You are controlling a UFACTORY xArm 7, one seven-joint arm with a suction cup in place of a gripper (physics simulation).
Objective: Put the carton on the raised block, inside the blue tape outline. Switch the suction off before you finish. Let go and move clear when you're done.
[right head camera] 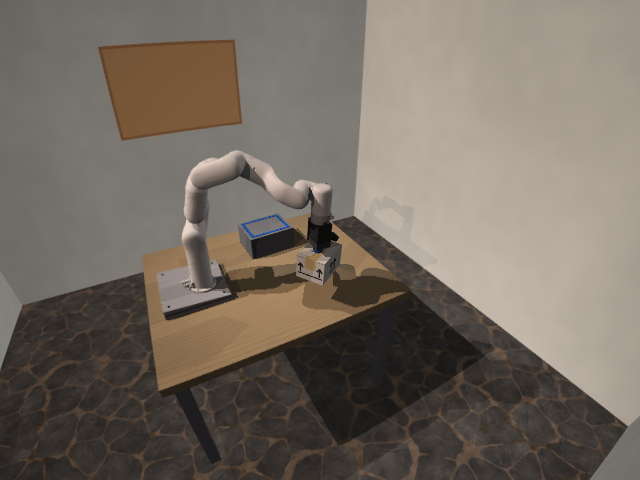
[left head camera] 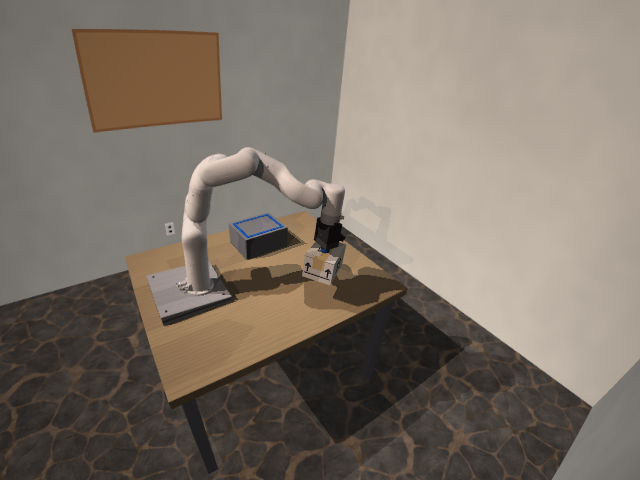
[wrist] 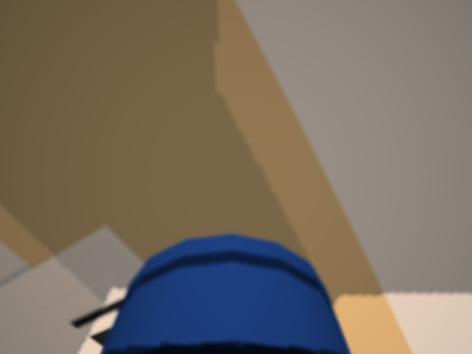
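Seen in the pictures: hand, tool point: [right head camera: 317, 253] [left head camera: 324, 253] [wrist: 225, 266]; arm's base, link origin: [right head camera: 202, 284] [left head camera: 199, 286].
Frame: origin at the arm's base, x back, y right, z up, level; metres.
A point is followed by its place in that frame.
Observation:
My suction gripper [left head camera: 324, 250] [right head camera: 317, 250] [wrist: 227, 295] has its blue cup on the top of the white carton [left head camera: 316, 269] @[x -0.391, y 0.327, z 0.174 m] [right head camera: 310, 270] @[x -0.395, y 0.334, z 0.171 m] [wrist: 400, 150] and holds it. The carton hangs roughly level above the table, with its shadow on the wood below. It has brown tape and black up-arrows on its sides. The raised grey block [left head camera: 267, 245] @[x -0.410, y -0.143, z 0.009 m] [right head camera: 273, 245] @[x -0.409, y -0.142, z 0.009 m] stands at the back of the table, left of the carton in both head views. The blue tape outline [left head camera: 248, 237] @[x -0.311, y -0.158, z 0.079 m] [right head camera: 253, 236] @[x -0.309, y -0.156, z 0.087 m] on its top has no carton in it. The cup's contact edge is hidden in the wrist view.
The arm's base plate [left head camera: 175, 304] @[x 0.122, y 0.072, z 0.006 m] [right head camera: 178, 300] @[x 0.121, y 0.072, z 0.006 m] is bolted at the left of the wooden table [left head camera: 232, 351] @[x -0.003, y 0.371, z -0.038 m] [right head camera: 227, 346] @[x -0.013, y 0.374, z -0.037 m]. The arm arches from there over the table to the carton. Walls stand behind and to the right.

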